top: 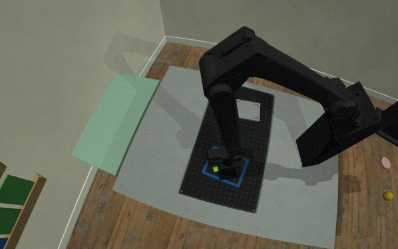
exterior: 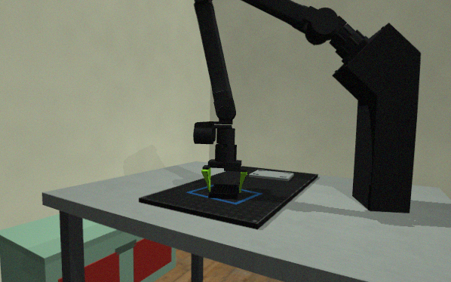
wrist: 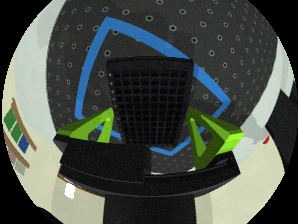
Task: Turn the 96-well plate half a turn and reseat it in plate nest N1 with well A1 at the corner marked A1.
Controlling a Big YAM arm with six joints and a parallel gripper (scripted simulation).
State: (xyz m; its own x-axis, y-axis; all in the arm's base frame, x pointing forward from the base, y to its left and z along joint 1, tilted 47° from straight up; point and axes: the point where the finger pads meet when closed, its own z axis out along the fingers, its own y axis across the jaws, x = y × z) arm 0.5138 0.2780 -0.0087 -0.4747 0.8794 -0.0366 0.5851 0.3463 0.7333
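The black 96-well plate lies right at my hand. Also, from my hand: plate nest N1: 5 cm ahead, 34 cm to the right, 1 cm below; then A1 mark: 14 cm ahead, 36 cm to the right.
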